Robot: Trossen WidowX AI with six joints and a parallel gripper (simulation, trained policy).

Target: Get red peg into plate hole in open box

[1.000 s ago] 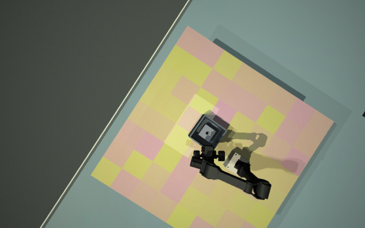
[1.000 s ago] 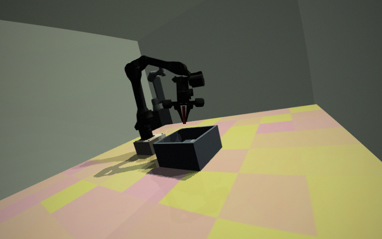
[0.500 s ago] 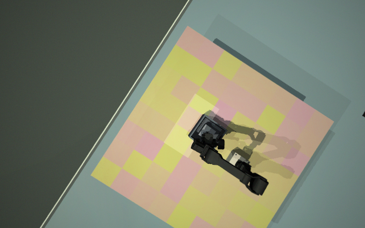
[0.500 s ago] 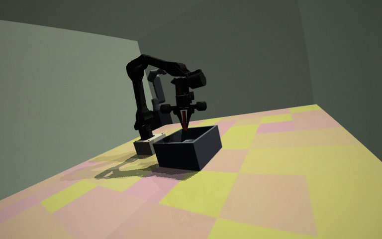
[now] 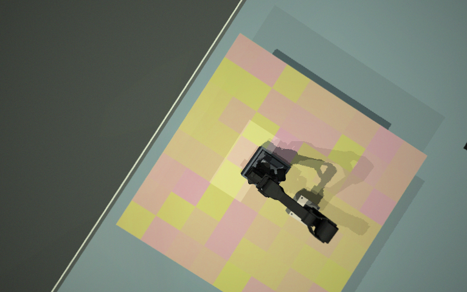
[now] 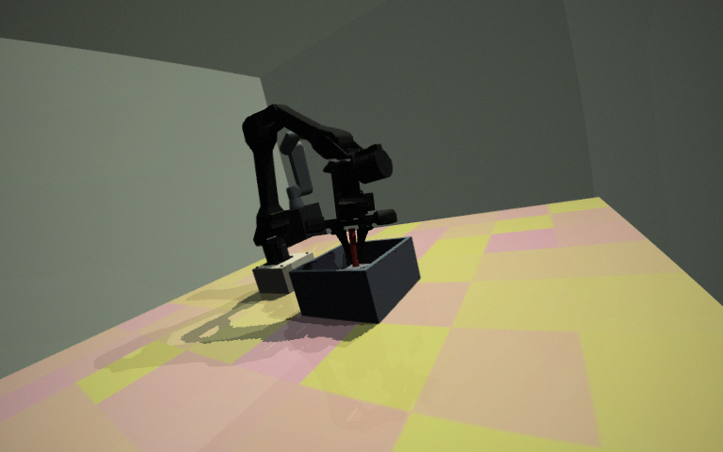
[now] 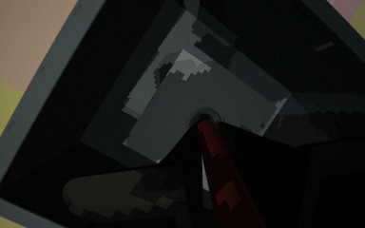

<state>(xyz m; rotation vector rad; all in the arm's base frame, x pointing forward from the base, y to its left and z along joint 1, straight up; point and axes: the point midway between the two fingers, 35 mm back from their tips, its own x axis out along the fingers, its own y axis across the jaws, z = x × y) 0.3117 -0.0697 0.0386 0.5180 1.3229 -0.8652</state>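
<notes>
My gripper tip is now 30 mm below the red peg and 10 mm to the right of it. From my gripper tip the other things lie so: dark box: 50 mm below; grey plate: 30 mm below.
</notes>
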